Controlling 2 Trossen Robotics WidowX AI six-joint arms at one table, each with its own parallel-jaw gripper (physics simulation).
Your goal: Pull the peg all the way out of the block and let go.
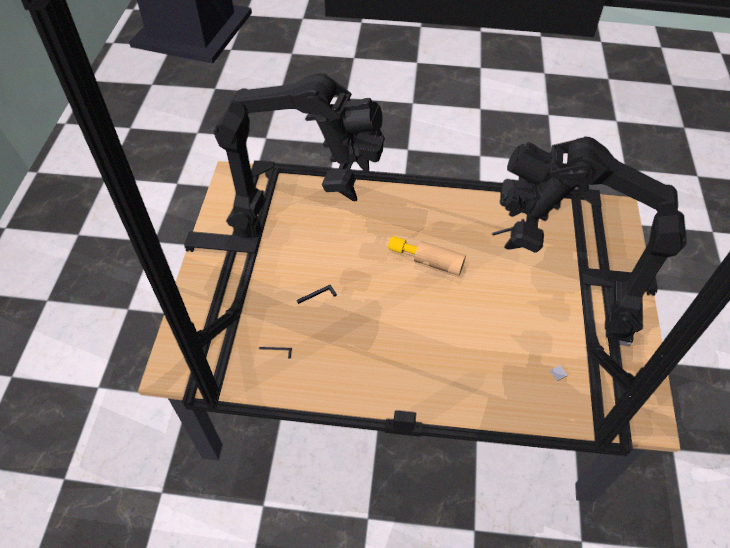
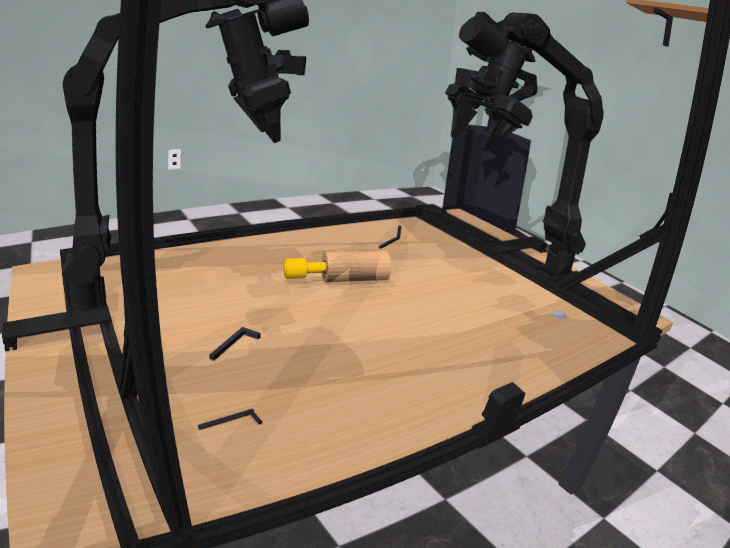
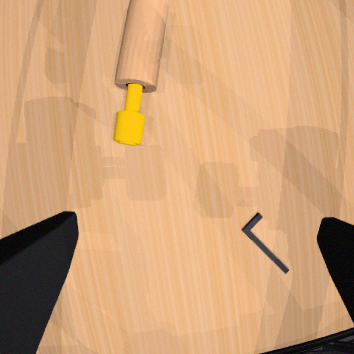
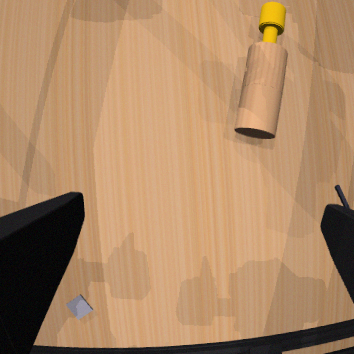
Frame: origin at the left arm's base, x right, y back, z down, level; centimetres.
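Seen in the pictures: left gripper, fingertip midpoint: point(image 1: 361, 186) point(image 2: 270, 136) point(image 3: 202, 227); right gripper, fingertip midpoint: point(image 1: 508, 231) point(image 2: 467, 143) point(image 4: 207, 211); left arm's base at its link origin: point(image 1: 247, 231) point(image 2: 86, 305); right arm's base at its link origin: point(image 1: 619, 328) point(image 2: 557, 270).
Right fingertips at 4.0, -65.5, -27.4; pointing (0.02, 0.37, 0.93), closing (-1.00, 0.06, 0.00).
Pixels of each thing's top centre, then the offset from my right fingertips to it, as dx, dy, dz. Level surfaces: height alone.
- yellow peg at its top centre: point(image 3: 131, 91) point(image 4: 272, 37) point(image 2: 318, 258) point(image 1: 413, 245) -10.2, +21.7, +24.8
- round wooden block at its top centre: point(image 3: 139, 33) point(image 4: 268, 84) point(image 2: 357, 252) point(image 1: 441, 251) -9.4, +14.3, +23.8
- table at its surface level: dz +29.3
- small grey piece at its top centre: point(image 4: 78, 307) point(image 2: 559, 314) point(image 1: 558, 372) +13.2, -19.6, +29.1
A yellow peg point(image 1: 397, 244) point(image 2: 295, 268) point(image 3: 130, 127) point(image 4: 273, 15) with a thick head lies with its thin shaft partly inside the end of a round wooden block point(image 1: 439, 258) point(image 2: 356, 266) point(image 3: 142, 45) point(image 4: 264, 90). The block lies on its side on the table point(image 1: 365, 365). Some shaft shows between head and block; how deep it reaches is hidden. My left gripper point(image 1: 359, 181) point(image 3: 202, 227) is open and empty, up above the table on the peg's side. My right gripper point(image 1: 521, 227) point(image 2: 469, 141) point(image 4: 207, 211) is open and empty, above the table on the block's side.
Black L-shaped keys lie at the left point(image 1: 315, 293) point(image 2: 227, 343) point(image 3: 267, 250), nearer the front left point(image 1: 275, 348) point(image 2: 227, 418), and near the right gripper point(image 1: 502, 231) point(image 2: 390, 237). A small grey piece point(image 1: 558, 372) point(image 2: 558, 314) point(image 4: 80, 307) lies at the right. A black frame point(image 1: 330, 419) borders the table.
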